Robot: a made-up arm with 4 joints.
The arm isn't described. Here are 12 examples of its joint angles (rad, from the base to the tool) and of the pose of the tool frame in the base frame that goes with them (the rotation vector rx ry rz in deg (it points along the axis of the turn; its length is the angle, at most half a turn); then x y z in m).
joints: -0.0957 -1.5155 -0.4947 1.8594
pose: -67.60 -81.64 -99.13 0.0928 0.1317 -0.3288
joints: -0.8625 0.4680 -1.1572 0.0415
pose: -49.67 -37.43 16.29 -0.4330 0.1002 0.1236
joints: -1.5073 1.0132 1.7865 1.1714
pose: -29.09 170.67 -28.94 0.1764 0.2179 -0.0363
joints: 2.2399 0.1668 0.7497 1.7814
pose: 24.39 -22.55 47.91 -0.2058 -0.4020 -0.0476
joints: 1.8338 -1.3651 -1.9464 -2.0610
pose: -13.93 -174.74 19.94 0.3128 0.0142 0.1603
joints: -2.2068 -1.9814 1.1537 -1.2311
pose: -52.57 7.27 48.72 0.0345 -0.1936 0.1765
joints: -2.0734 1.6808 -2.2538 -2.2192
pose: 8.12 17.88 27.57 -0.1664 0.1295 -0.1303
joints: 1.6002 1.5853 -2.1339 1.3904
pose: 11.72 -2.38 -31.40 -0.2875 -0.3667 0.1835
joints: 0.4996 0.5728 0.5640 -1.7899
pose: 113.99 63.88 -48.08 -0.2785 -0.1391 0.4546
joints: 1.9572 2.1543 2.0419 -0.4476
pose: 75.95 -101.85 -95.80 0.1832 -0.0908 0.0279
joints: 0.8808 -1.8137 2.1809 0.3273
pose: 31.35 17.54 12.10 0.0007 -0.0912 0.1850
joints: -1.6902 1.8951 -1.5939 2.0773
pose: 142.75 -22.34 -4.38 -0.1223 0.5199 -0.1821
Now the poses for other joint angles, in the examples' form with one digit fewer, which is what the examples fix.
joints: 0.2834 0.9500 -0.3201 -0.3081
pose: 32.7 36.6 -0.5 -0.259 -0.134 0.539
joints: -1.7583 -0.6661 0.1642 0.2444
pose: -112.0 -24.8 23.4 -0.357 -0.058 0.042
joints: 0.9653 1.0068 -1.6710 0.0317
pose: 51.5 -34.6 -18.9 -0.378 -0.181 0.209
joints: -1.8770 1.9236 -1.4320 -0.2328
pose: -92.1 15.6 -27.4 -0.085 0.536 -0.115
